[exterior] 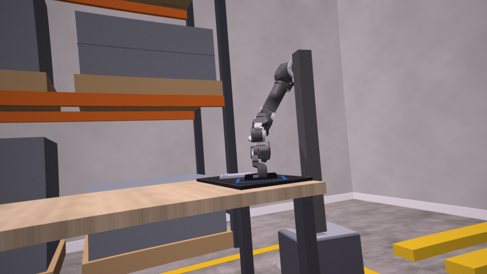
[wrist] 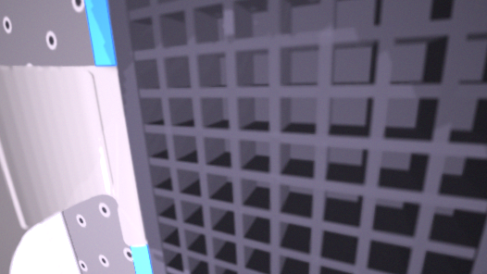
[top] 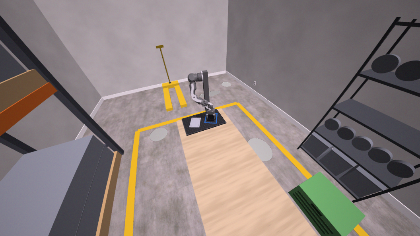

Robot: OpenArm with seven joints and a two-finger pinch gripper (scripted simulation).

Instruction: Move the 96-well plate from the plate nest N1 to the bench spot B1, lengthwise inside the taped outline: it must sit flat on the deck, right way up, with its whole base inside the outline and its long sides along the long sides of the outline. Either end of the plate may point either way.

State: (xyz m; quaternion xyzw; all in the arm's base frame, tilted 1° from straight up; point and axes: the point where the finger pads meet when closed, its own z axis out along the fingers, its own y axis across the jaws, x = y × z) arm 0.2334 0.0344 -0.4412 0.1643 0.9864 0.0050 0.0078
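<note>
Now: hand right at the 96-well plate. From my hand the other things lie so: plate nest N1: 21 cm to the right, 3 cm ahead, 1 cm below.
</note>
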